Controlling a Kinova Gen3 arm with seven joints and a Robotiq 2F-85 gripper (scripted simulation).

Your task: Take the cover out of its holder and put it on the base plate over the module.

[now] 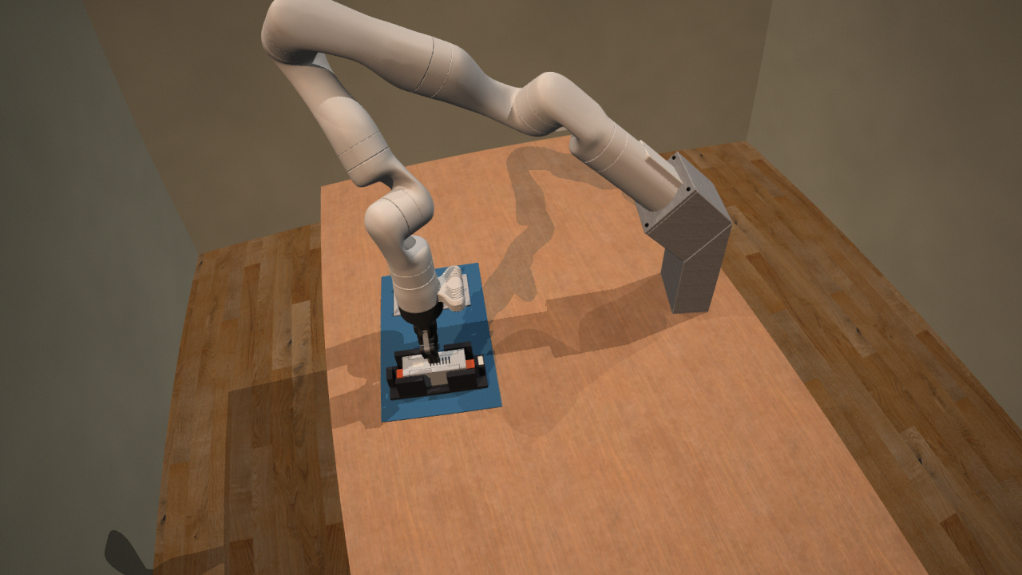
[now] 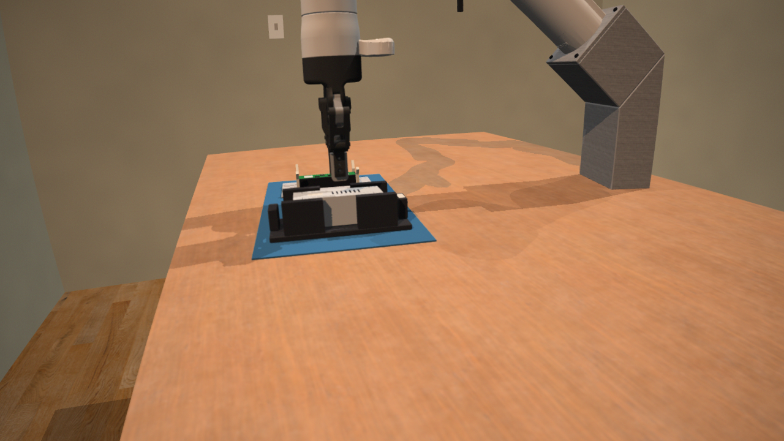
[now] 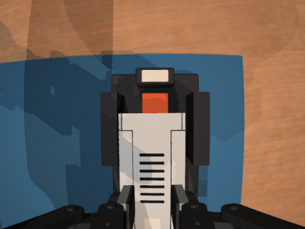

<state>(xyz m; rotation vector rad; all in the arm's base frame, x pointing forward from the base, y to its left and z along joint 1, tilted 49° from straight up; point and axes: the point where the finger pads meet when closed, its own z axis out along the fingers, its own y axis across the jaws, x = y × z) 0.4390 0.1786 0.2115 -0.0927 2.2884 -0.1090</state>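
Right now my hand is 6 cm above the light grey cover.
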